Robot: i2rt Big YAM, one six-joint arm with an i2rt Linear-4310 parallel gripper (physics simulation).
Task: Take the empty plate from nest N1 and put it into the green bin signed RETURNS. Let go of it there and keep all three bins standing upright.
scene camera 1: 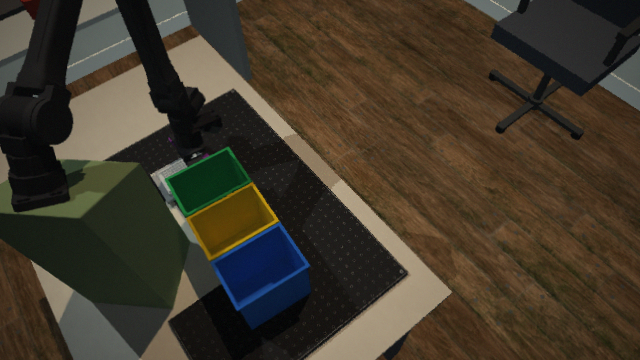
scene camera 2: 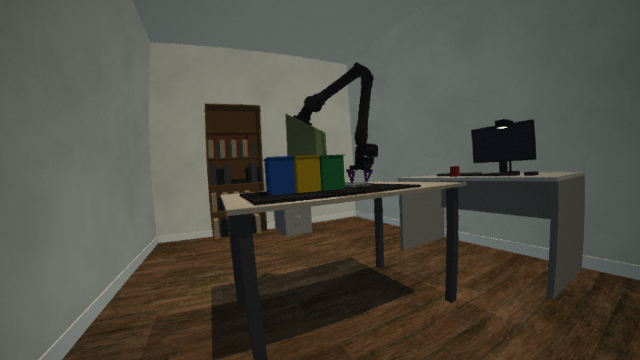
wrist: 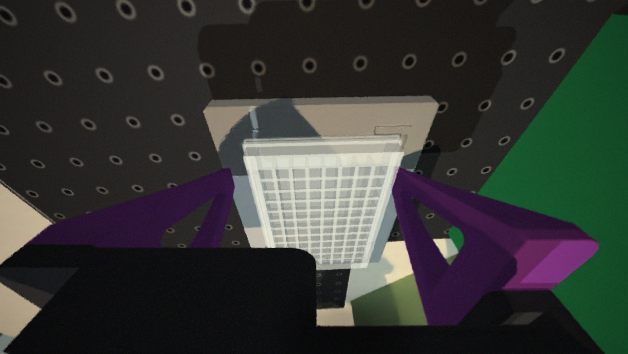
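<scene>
The clear gridded plate (wrist: 320,205) lies on a pale nest (wrist: 320,116) in the wrist view; the nest's N1 sign is not readable. My gripper (wrist: 312,177) (scene camera 2: 360,179) is open, its purple fingers on either side of the plate with a gap at the left. In scene camera 1 the arm and the green bin hide much of the plate and nest. The green bin (scene camera 1: 209,182) (scene camera 2: 332,173) (wrist: 565,150) stands upright beside the nest. Its RETURNS sign does not show. The yellow bin (scene camera 1: 234,222) (scene camera 2: 307,174) and blue bin (scene camera 1: 262,270) (scene camera 2: 280,175) stand upright in a row with it.
The bins stand on a black perforated board (scene camera 1: 345,250) (scene camera 2: 380,189) on the table (scene camera 1: 425,295). The arm's green pedestal (scene camera 1: 135,240) (scene camera 2: 304,137) stands beside the row of bins. A second desk (scene camera 2: 567,215) with a monitor (scene camera 2: 505,142) stands behind.
</scene>
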